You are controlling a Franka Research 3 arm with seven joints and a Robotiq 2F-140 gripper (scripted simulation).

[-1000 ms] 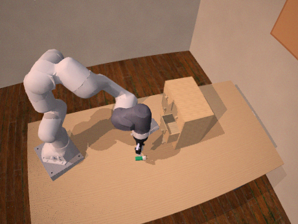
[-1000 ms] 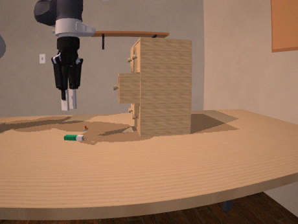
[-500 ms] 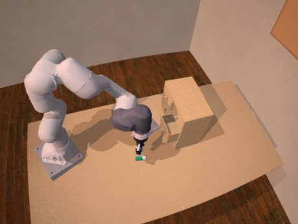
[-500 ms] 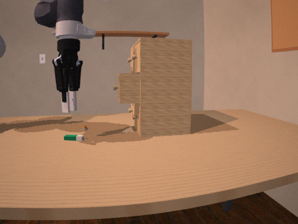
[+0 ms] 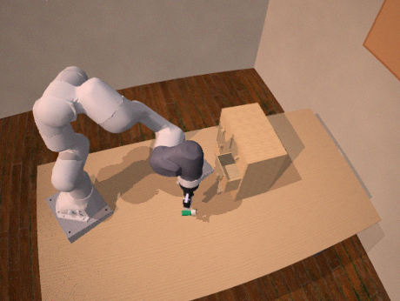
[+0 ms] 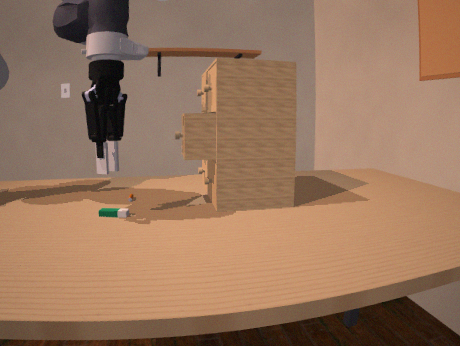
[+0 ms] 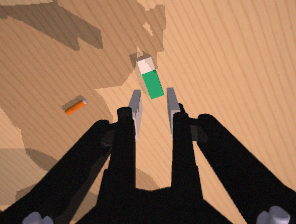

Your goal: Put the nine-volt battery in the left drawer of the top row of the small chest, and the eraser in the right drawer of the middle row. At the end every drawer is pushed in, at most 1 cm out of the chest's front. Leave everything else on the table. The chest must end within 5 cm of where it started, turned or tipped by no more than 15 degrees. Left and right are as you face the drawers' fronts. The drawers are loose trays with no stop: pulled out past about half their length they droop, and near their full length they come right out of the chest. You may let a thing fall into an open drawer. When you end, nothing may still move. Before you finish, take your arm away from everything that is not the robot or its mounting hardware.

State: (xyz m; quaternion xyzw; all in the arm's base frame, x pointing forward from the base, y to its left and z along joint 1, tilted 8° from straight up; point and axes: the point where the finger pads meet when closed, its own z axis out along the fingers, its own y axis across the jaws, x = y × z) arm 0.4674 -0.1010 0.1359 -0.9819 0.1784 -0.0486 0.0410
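The green-and-white eraser is 120 mm below my hand and 10 mm ahead of it. The rest, counted from my hand: small orange object: 140 mm to the left, 120 mm below, 10 mm ahead; then red nine-volt battery: 290 mm ahead, 230 mm to the left, 110 mm above.
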